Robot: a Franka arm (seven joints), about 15 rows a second.
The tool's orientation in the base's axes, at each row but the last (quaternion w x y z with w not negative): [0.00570, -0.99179, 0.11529, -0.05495]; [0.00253, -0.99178, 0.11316, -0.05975]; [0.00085, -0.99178, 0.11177, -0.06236]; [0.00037, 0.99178, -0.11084, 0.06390]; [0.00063, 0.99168, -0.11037, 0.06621]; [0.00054, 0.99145, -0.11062, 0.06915]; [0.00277, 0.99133, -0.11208, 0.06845]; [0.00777, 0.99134, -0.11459, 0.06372]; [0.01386, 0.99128, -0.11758, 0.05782]
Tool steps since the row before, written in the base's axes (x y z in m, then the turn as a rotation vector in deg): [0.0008, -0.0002, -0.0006, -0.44, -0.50, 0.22]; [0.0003, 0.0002, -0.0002, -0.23, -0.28, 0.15]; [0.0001, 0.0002, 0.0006, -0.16, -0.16, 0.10]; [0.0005, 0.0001, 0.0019, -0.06, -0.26, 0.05]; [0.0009, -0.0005, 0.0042, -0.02, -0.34, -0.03]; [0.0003, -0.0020, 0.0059, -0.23, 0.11, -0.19]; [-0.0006, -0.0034, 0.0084, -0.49, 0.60, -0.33]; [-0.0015, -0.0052, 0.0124, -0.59, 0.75, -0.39]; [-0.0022, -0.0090, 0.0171, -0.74, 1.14, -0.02]
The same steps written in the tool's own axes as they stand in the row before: [0.0008, 0.0000, 0.0007, -0.29, 0.58, -0.27]; [0.0002, -0.0003, 0.0002, -0.14, 0.32, -0.17]; [0.0001, -0.0002, -0.0006, -0.11, 0.19, -0.12]; [0.0007, -0.0002, -0.0018, 0.01, 0.27, -0.05]; [0.0015, 0.0002, -0.0040, 0.05, 0.34, 0.03]; [0.0015, 0.0018, -0.0058, -0.27, -0.05, 0.15]; [0.0013, 0.0034, -0.0083, -0.65, -0.47, 0.25]; [0.0013, 0.0054, -0.0123, -0.79, -0.60, 0.29]; [0.0020, 0.0095, -0.0169, -0.98, -0.93, -0.11]
